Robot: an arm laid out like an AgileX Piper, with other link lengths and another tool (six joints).
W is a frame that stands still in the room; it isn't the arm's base.
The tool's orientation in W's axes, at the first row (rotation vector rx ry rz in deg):
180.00, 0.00, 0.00
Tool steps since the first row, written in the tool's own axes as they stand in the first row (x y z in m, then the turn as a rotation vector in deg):
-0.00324, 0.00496, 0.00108, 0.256, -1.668, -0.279
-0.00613, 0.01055, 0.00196, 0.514, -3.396, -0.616
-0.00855, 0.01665, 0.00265, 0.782, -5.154, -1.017
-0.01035, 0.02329, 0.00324, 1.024, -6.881, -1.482
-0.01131, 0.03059, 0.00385, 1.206, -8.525, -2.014
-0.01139, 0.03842, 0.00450, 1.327, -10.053, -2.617
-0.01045, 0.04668, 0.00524, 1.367, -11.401, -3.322
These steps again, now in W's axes. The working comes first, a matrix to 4 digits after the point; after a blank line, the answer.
The tool's axes in the first row as the columns of a matrix, in W's axes (used below as rounded here):
1.0000, 0.0000, 0.0000
0.0000, -1.0000, 0.0000
0.0000, 0.0000, -1.0000

-0.00324, -0.00496, -0.00108, 0.256, 1.668, 0.279
-0.00613, -0.01055, -0.00196, 0.514, 3.396, 0.616
-0.00855, -0.01665, -0.00265, 0.782, 5.154, 1.017
-0.01035, -0.02329, -0.00324, 1.024, 6.881, 1.482
-0.01131, -0.03059, -0.00385, 1.206, 8.525, 2.014
-0.01139, -0.03842, -0.00450, 1.327, 10.053, 2.617
-0.01045, -0.04668, -0.00524, 1.367, 11.401, 3.322

